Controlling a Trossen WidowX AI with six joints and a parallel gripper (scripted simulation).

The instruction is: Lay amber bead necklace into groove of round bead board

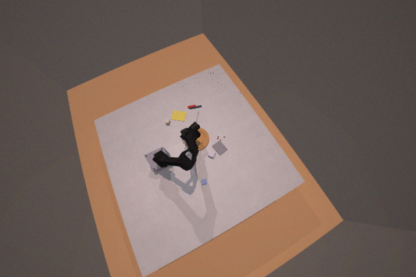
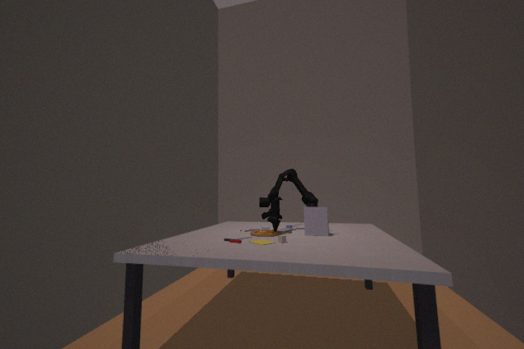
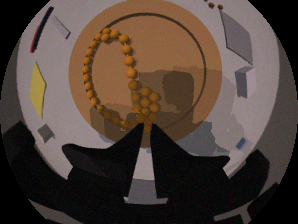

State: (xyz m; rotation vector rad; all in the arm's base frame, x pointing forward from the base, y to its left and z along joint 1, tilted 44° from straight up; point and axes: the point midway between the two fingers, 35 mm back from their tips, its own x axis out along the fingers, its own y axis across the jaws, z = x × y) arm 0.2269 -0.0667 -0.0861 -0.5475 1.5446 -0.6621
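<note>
My gripper tip is 60 mm short of the round bead board, 10 mm to the right of it and 10 mm above it. From my gripper tip the other things lie so: cream cube 270 mm to the left, 80 mm behind; then thin grey bar 180 mm to the left, 160 mm ahead, 10 mm below; then grey square plate 180 mm ahead, 150 mm to the right, 10 mm below.
</note>
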